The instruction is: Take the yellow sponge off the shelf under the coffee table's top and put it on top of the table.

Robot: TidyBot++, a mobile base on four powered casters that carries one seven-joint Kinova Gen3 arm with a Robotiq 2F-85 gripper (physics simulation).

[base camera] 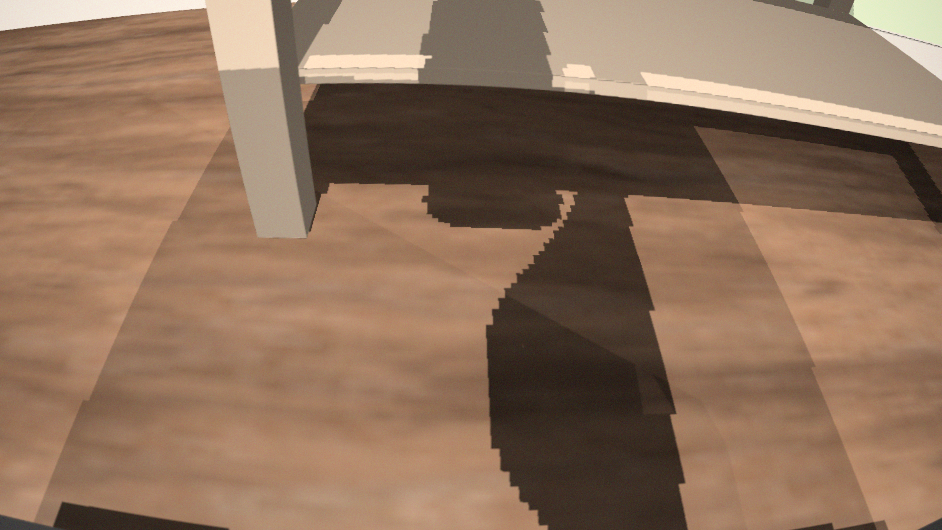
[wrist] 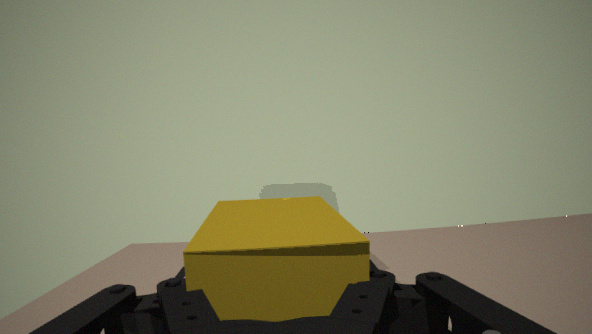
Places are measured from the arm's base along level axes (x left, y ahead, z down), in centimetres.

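Where they show: gripper, fingertip midpoint: (wrist: 277, 270).
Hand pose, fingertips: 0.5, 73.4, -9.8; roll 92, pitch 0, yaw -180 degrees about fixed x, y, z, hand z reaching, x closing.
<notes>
After its pixels a point has its place, as x, y, z.
The yellow sponge (wrist: 277, 225) {0.3, 71.2, -12.4} is in the lower middle of the wrist view, a block with its top and near face showing. My gripper (wrist: 277, 270) {0.5, 73.4, -9.8} is shut on it, with a dark finger on each side. In the base view, the coffee table's pale lower shelf (base camera: 658, 39) {-20.7, 64.4, 24.6} crosses the top, and one leg (base camera: 266, 151) {15.7, 46.5, 29.8} stands at the left. The table's top does not show in the base view. The gripper and the sponge do not show there either.
The wood floor (base camera: 263, 342) {14.6, 34.5, 39.6} in front of the table carries broad dark shadows. In the wrist view, a plain pinkish-brown surface (wrist: 500, 265) {-18.6, 84.3, -5.4} lies beyond and below the sponge, with a greenish wall (wrist: 300, 90) {-4.0, 117.2, -27.5} behind it. I cannot tell whether that surface is floor or table.
</notes>
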